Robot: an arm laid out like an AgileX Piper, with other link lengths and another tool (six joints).
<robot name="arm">
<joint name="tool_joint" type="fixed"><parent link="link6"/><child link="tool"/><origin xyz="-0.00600 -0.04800 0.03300" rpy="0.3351 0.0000 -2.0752"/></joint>
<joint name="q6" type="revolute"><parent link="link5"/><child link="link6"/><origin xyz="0.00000 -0.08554 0.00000" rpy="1.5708 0.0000 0.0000"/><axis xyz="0 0 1"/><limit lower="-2.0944" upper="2.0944"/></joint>
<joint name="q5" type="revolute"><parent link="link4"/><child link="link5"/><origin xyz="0.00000 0.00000 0.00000" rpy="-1.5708 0.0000 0.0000"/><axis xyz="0 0 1"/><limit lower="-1.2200" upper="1.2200"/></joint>
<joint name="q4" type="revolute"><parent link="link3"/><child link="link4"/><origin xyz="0.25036 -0.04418 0.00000" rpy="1.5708 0.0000 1.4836"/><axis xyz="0 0 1"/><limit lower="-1.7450" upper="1.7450"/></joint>
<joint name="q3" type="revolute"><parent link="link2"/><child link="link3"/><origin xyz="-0.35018 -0.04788 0.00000"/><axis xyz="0 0 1"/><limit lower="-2.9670" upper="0.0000"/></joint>
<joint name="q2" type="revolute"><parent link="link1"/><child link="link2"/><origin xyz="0.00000 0.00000 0.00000" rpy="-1.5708 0.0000 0.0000"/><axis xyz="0 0 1"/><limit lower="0.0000" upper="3.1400"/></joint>
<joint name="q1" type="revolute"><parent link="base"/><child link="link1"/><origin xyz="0.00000 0.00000 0.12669"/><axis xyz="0 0 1"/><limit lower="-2.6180" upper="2.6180"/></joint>
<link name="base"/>
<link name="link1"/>
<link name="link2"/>
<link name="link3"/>
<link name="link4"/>
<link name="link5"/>
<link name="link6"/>
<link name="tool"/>
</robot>
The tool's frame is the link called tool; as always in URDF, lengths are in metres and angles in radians.
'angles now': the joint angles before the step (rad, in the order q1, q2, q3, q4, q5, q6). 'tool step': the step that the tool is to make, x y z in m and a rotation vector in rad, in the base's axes. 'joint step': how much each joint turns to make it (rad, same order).
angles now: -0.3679 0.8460 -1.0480 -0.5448 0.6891 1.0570
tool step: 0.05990 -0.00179 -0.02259 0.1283 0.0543 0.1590
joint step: -0.0031 0.1352 -0.0075 0.2831 -0.0814 -0.1868
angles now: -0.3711 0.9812 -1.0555 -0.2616 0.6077 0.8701
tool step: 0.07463 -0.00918 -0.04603 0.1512 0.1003 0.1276
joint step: -0.0055 0.2125 -0.0004 0.2982 -0.0773 -0.2213
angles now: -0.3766 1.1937 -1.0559 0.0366 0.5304 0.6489
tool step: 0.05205 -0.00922 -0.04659 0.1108 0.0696 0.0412
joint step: 0.0002 0.1791 -0.0019 0.1816 -0.0646 -0.1257
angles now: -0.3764 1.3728 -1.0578 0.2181 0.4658 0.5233
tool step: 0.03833 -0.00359 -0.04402 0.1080 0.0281 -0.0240
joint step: 0.0123 0.1477 -0.0014 0.1307 -0.0799 -0.0367
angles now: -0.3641 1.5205 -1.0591 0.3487 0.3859 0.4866
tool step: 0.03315 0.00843 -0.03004 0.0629 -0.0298 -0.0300
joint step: 0.0478 0.1049 -0.0049 0.1030 -0.1150 -0.0082
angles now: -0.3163 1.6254 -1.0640 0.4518 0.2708 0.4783
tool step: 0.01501 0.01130 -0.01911 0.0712 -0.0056 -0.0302
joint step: 0.0317 0.0544 -0.0002 0.0911 -0.0437 -0.0003
